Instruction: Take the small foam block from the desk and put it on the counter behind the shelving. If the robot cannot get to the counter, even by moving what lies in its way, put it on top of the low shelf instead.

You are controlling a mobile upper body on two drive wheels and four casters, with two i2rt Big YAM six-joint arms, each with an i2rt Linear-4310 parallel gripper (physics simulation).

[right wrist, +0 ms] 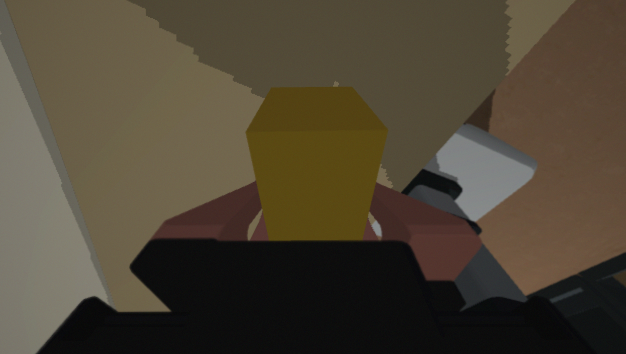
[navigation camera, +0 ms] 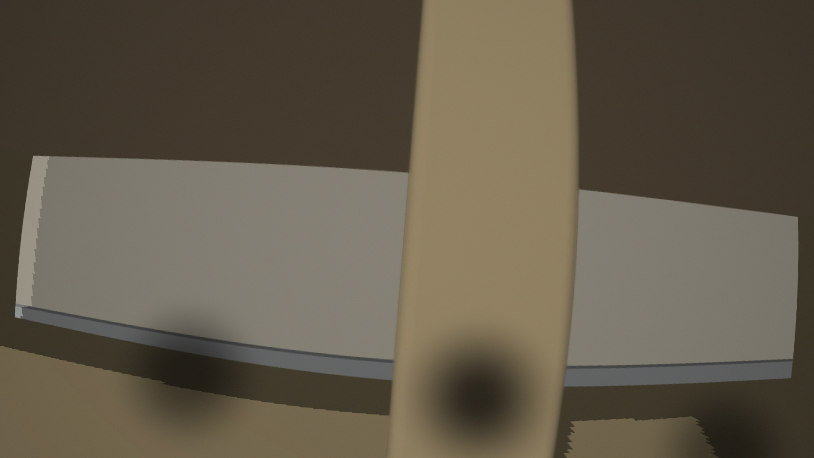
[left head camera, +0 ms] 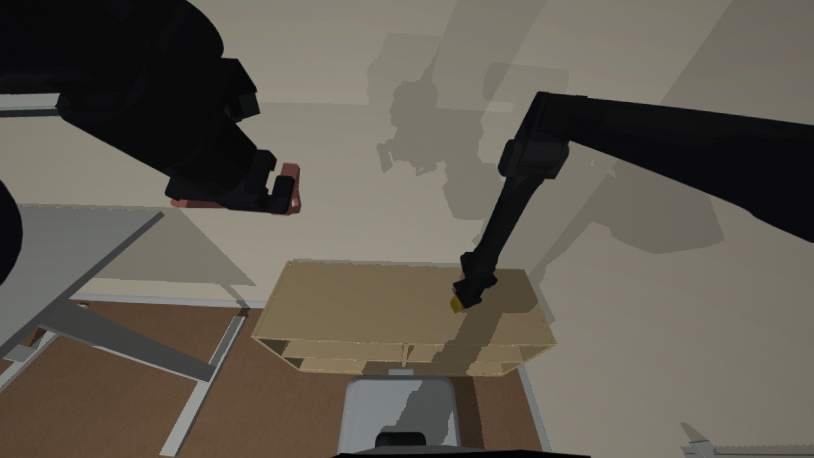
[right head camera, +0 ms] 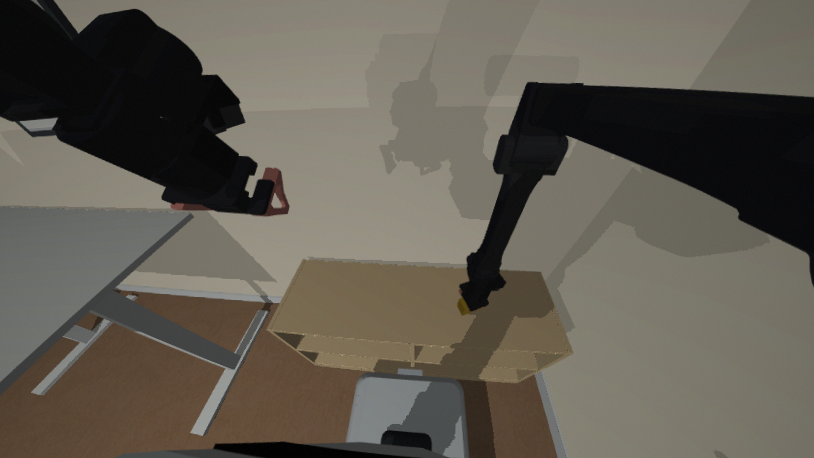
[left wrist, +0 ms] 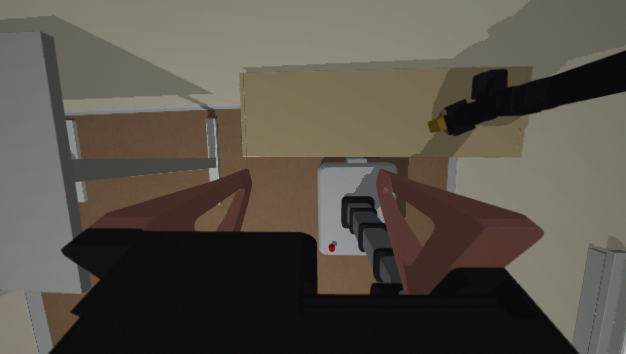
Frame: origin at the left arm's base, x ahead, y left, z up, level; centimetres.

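Seen in the pictures: left gripper, fingertip midpoint: (left head camera: 267, 206) (right head camera: 260, 208) (left wrist: 313, 176); right gripper, fingertip midpoint: (right wrist: 313, 176) (left head camera: 461, 303) (right head camera: 468, 306) (left wrist: 440, 123).
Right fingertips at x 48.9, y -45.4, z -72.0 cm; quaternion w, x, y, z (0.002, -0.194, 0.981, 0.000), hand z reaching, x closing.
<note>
Offsets run from my right fingertips to a thing's top centre. "*": to the spot under its first point. Level surfaces: height alone.
The small yellow foam block {dx +0.3, dy -0.6, dz +4.7 cm} (left head camera: 456, 304) (right head camera: 463, 307) (left wrist: 436, 124) (right wrist: 315, 175) is between the fingers of my right gripper (right wrist: 313, 176), which is shut on it. The block is over the top of the low wooden shelf {dz -8.0 cm} (left head camera: 352, 301) (right head camera: 364, 296) (left wrist: 325, 115) (right wrist: 130, 165), towards the right end in the head views. Whether it touches the shelf top I cannot tell. My left gripper (left wrist: 313, 176) is open and empty, high up and to the left of the shelf in the head views. I cannot make out the counter in these views.
A grey desk {dz +26.0 cm} (left head camera: 62, 244) (right head camera: 68, 250) (left wrist: 25, 150) with pale metal legs stands at the left. The white robot base (left head camera: 370, 410) (right head camera: 378, 410) (left wrist: 330, 200) (right wrist: 490, 175) is right at the shelf's open front. A wall is behind the shelf. A pale board {* dx -12.7, dy +21.7, dz -44.8 cm} (navigation camera: 495, 170) stands upright in the navigation view.
</note>
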